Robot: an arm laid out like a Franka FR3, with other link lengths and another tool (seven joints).
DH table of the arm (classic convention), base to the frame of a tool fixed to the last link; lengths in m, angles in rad. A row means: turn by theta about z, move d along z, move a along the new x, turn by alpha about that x. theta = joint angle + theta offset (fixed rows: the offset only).
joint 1: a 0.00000, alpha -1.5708, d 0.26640, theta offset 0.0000
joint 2: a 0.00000, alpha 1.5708, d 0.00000, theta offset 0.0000
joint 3: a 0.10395, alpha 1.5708, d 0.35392, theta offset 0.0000
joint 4: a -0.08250, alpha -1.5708, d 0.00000, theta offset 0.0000
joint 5: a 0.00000, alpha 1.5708, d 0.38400, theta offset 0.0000
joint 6: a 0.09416, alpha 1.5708, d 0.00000, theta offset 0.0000
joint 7: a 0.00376, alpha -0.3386, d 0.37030, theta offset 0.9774
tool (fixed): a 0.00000, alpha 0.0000, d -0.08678, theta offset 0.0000
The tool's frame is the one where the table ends.
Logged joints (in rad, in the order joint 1, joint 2, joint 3, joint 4, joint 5, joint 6, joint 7), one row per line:
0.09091 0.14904 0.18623 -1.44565 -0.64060 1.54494 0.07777
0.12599 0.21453 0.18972 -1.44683 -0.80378 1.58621 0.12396
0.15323 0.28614 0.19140 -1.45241 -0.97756 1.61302 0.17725
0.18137 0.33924 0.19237 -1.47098 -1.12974 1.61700 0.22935
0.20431 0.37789 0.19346 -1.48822 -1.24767 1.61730 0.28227
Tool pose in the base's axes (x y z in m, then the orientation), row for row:
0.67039 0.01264 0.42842 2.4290 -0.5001 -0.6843
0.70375 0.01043 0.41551 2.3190 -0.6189 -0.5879
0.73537 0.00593 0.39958 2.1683 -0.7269 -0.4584
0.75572 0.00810 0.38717 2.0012 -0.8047 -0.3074
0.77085 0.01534 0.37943 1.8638 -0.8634 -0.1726
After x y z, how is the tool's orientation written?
As angles about the fixed x, y, z axes (roll, pitch, yaw), in radians.
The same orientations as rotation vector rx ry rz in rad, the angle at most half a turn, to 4 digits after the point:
2.0945 -0.9782 0.2663
1.9830 -0.9155 0.3886
1.8568 -0.8466 0.5005
1.7416 -0.7780 0.5932
1.6555 -0.7314 0.6763

